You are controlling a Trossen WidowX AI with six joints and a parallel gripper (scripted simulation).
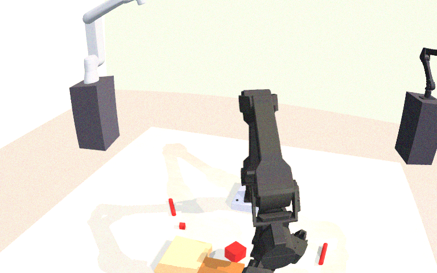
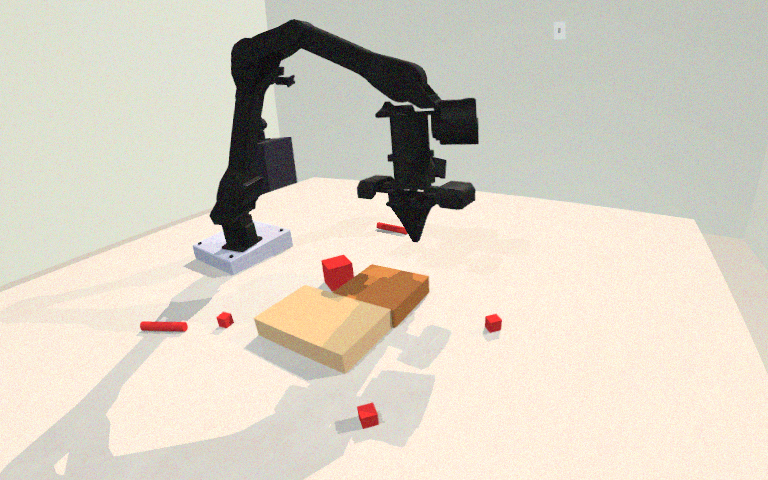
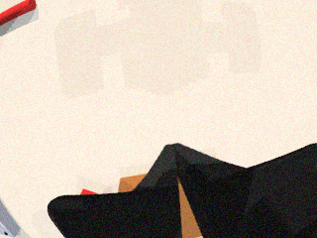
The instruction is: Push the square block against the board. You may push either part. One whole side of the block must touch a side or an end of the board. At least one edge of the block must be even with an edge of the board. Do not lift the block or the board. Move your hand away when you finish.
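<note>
Right now my gripper tip is 20 mm past the square block, 100 mm to the left of it and 40 mm above it. The rest, counted from my gripper tip: board 60 mm behind, 200 mm to the right, 40 mm below; red cube 110 mm behind, 70 mm to the right, 40 mm below.
</note>
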